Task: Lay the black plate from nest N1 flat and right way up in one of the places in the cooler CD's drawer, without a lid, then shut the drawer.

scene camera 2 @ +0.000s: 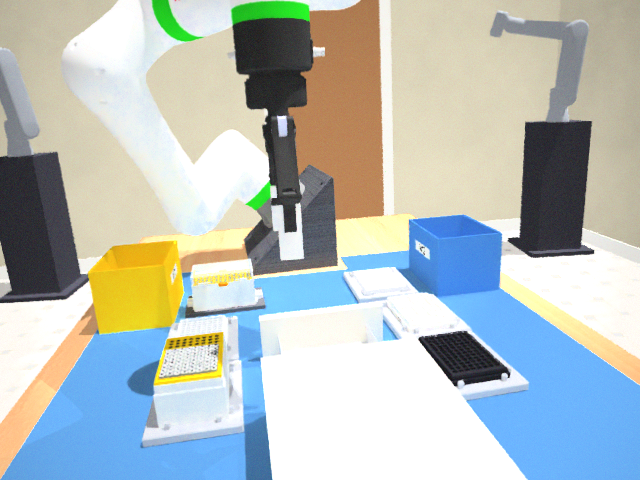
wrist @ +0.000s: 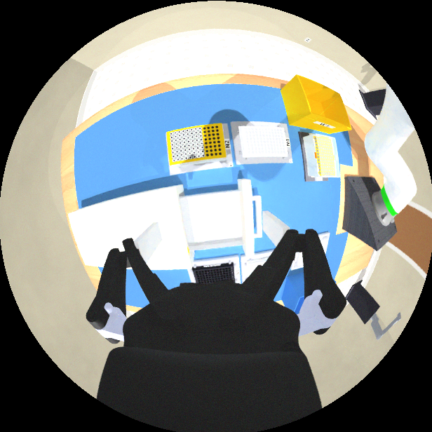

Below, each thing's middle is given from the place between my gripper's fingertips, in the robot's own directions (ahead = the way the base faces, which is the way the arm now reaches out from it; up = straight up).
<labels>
Right now my hand is 170 mm above the cooler drawer (scene camera 2: 316, 329), 50 mm to the right of it and 10 mm short of it. The rest, counted from my hand: black plate (scene camera 2: 458, 354): 240 mm to the left, 190 mm below, 10 mm behind; white plate (scene camera 2: 204, 325): 190 mm below, 160 mm to the right, 130 mm behind; yellow-topped tip rack (scene camera 2: 192, 382): 170 mm below, 140 mm to the right, 40 mm ahead.
</labels>
